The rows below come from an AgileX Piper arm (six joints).
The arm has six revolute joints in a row. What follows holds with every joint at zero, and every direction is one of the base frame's.
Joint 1 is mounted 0.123 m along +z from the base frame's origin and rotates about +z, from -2.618 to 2.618 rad.
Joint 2 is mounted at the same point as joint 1 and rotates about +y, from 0 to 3.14 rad.
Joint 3 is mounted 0.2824 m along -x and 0.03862 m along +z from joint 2 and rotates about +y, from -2.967 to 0 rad.
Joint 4 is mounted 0.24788 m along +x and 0.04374 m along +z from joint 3 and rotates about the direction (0.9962, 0, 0.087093), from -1.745 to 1.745 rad.
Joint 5 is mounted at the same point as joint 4 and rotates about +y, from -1.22 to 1.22 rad.
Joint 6 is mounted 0.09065 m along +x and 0.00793 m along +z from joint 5 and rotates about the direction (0.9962, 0, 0.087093), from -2.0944 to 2.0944 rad.
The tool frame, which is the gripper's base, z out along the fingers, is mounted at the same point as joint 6; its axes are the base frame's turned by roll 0, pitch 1.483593 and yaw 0 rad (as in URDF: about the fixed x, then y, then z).
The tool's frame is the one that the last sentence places.
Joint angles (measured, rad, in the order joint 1, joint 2, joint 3, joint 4, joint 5, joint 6), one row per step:
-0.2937, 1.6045, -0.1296, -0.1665, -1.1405, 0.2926
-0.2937, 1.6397, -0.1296, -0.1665, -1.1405, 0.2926
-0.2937, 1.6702, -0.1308, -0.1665, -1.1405, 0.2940
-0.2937, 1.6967, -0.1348, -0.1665, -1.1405, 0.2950
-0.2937, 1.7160, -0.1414, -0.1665, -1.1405, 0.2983
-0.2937, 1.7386, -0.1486, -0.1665, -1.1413, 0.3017
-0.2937, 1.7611, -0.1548, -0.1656, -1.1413, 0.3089
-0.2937, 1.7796, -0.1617, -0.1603, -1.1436, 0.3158
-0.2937, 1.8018, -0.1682, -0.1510, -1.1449, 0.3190
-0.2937, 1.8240, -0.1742, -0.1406, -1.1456, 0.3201
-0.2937, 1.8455, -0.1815, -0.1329, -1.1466, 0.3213
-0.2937, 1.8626, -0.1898, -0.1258, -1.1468, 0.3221
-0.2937, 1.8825, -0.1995, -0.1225, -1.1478, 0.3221
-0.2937, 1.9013, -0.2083, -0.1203, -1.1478, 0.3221
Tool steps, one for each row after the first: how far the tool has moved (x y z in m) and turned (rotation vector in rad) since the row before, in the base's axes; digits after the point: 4 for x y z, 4 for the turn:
0.0004, -0.0001, -0.0071, 0.0102, 0.0337, 0.0000
0.0005, -0.0001, -0.0060, 0.0098, 0.0279, -0.0004
0.0011, -0.0003, -0.0049, 0.0075, 0.0214, -0.0003
0.0017, -0.0005, -0.0031, 0.0068, 0.0117, -0.0011
0.0018, -0.0005, -0.0037, 0.0075, 0.0135, -0.0012
0.0014, -0.0005, -0.0040, 0.0114, 0.0147, -0.0035
0.0016, -0.0009, -0.0029, 0.0096, 0.0079, -0.0079
0.0013, -0.0012, -0.0039, 0.0076, 0.0132, -0.0105
0.0011, -0.0012, -0.0040, 0.0057, 0.0146, -0.0108
0.0014, -0.0011, -0.0038, 0.0050, 0.0124, -0.0082
0.0017, -0.0011, -0.0029, 0.0032, 0.0081, -0.0074
0.0021, -0.0009, -0.0033, 0.0027, 0.0088, -0.0033
0.0018, -0.0007, -0.0033, 0.0028, 0.0096, -0.0022

